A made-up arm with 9 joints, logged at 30 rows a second.
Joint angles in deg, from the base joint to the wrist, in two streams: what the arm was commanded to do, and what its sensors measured. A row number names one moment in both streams.
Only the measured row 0 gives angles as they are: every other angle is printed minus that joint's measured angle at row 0.
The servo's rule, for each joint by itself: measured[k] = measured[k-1] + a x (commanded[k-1-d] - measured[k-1]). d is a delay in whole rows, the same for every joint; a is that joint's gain. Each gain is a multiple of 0.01, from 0.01 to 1. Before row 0 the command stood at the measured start. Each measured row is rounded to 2 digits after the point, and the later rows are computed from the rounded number. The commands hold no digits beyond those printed.
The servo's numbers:
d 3
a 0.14 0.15 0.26 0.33 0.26 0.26 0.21 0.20 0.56
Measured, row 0:
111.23, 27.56, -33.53, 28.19, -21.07, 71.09, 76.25, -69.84, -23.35
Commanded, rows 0 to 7:
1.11, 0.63, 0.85, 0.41, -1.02, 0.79, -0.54, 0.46, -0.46
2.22, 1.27, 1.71, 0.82, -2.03, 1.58, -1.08, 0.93, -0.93
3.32, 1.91, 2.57, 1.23, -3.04, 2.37, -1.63, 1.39, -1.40
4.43, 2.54, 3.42, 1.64, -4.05, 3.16, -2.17, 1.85, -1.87
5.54, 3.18, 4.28, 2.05, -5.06, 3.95, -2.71, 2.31, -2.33
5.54, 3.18, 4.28, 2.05, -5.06, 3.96, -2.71, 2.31, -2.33
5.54, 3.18, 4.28, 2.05, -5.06, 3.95, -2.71, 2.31, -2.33
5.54, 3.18, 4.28, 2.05, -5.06, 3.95, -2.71, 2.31, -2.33
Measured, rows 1 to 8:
0.00, 0.00, 0.00, 0.00, 0.00, 0.00, 0.00, 0.00, 0.00
0.00, 0.00, 0.00, 0.00, 0.00, 0.00, 0.00, 0.00, 0.00
0.00, 0.00, 0.00, 0.00, 0.00, 0.00, 0.00, 0.00, 0.00
0.16, 0.09, 0.22, 0.14, -0.27, 0.21, -0.11, 0.09, -0.26
0.45, 0.27, 0.61, 0.36, -0.73, 0.57, -0.31, 0.26, -0.64
0.85, 0.52, 1.12, 0.65, -1.33, 1.04, -0.59, 0.49, -1.07
1.35, 0.82, 1.72, 0.98, -2.04, 1.59, -0.92, 0.76, -1.52
1.94, 1.17, 2.39, 1.33, -2.83, 2.20, -1.30, 1.07, -1.97

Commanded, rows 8 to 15:
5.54, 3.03, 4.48, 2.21, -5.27, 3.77, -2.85, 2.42, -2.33
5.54, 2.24, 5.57, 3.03, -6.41, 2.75, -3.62, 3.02, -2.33
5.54, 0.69, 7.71, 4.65, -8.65, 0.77, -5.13, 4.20, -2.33
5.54, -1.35, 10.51, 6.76, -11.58, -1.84, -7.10, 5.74, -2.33
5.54, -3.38, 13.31, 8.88, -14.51, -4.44, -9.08, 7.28, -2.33
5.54, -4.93, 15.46, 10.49, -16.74, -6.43, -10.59, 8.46, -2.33
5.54, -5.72, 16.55, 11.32, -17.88, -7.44, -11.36, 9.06, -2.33
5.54, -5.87, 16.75, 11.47, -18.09, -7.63, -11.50, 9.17, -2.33
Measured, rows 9 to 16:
2.44, 1.47, 2.88, 1.57, -3.41, 2.66, -1.60, 1.32, -2.17
2.87, 1.73, 3.24, 1.73, -3.84, 3.00, -1.83, 1.52, -2.26
3.24, 1.95, 3.51, 1.84, -4.16, 3.25, -2.01, 1.68, -2.30
3.56, 2.11, 3.76, 1.96, -4.45, 3.39, -2.19, 1.83, -2.32
3.84, 2.13, 4.23, 2.31, -4.96, 3.22, -2.49, 2.07, -2.33
4.08, 1.91, 5.13, 3.08, -5.92, 2.58, -3.04, 2.50, -2.33
4.28, 1.42, 6.53, 4.29, -7.39, 1.43, -3.89, 3.15, -2.33
4.46, 0.70, 8.29, 5.80, -9.24, -0.10, -4.98, 3.98, -2.33

